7 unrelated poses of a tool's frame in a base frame.
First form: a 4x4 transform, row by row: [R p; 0 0 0 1], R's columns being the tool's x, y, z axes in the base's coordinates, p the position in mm. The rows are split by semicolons.
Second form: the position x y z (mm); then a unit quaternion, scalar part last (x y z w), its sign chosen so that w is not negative. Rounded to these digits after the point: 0 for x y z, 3 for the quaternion. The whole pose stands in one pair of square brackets.
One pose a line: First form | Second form
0.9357 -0.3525 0.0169 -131; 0.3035 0.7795 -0.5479 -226; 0.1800 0.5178 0.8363 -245; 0 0 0 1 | [-131 -226 -245 0.283 -0.043 0.174 0.942]
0.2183 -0.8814 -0.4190 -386; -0.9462 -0.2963 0.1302 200; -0.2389 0.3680 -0.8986 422; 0 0 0 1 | [-386 200 422 0.777 -0.588 -0.212 0.077]
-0.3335 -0.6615 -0.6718 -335; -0.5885 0.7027 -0.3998 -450; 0.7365 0.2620 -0.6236 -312; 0 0 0 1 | [-335 -450 -312 0.383 -0.815 0.042 0.432]
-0.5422 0.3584 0.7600 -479; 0.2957 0.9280 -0.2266 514; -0.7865 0.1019 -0.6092 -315; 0 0 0 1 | [-479 514 -315 0.186 0.877 -0.036 0.441]
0.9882 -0.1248 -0.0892 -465; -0.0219 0.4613 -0.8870 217; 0.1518 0.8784 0.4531 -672; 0 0 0 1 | [-465 217 -672 0.518 -0.071 0.030 0.852]
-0.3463 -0.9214 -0.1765 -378; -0.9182 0.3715 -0.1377 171; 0.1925 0.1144 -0.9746 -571; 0 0 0 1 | [-378 171 -571 0.561 -0.820 0.007 0.112]
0.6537 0.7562 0.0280 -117; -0.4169 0.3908 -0.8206 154; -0.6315 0.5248 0.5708 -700; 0 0 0 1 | [-117 154 -700 0.416 0.204 -0.363 0.809]
